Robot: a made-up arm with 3 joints. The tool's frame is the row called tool.
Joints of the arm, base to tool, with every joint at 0 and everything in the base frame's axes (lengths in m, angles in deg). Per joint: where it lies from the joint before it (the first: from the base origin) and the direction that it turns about. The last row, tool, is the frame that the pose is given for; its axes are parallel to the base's.
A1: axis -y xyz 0 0 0.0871
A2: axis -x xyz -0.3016 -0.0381 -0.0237
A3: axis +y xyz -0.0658 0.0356 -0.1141
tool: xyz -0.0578 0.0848 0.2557
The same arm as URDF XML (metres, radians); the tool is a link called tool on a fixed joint. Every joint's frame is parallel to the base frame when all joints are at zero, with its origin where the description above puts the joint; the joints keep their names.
<robot name="arm">
  <joint name="A1" type="continuous">
    <parent link="base"/>
    <child link="link1"/>
    <origin xyz="0 0 0.0871" rpy="0 0 0"/>
    <axis xyz="0 -1 0"/>
  </joint>
  <joint name="A2" type="continuous">
    <parent link="link1"/>
    <child link="link2"/>
    <origin xyz="-0.3016 -0.0381 -0.0237" rpy="0 0 0"/>
    <axis xyz="-1 0 0"/>
  </joint>
  <joint name="A3" type="continuous">
    <parent link="link2"/>
    <child link="link3"/>
    <origin xyz="-0.0658 0.0356 -0.1141" rpy="0 0 0"/>
    <axis xyz="0 1 0"/>
  </joint>
  <joint name="tool_fixed" type="fixed">
    <parent link="link3"/>
    <child link="tool"/>
    <origin xyz="-0.0578 0.0848 0.2557" rpy="0 0 0"/>
  </joint>
  <link name="base"/>
  <link name="link1"/>
  <link name="link2"/>
  <link name="link3"/>
  <link name="tool"/>
</robot>

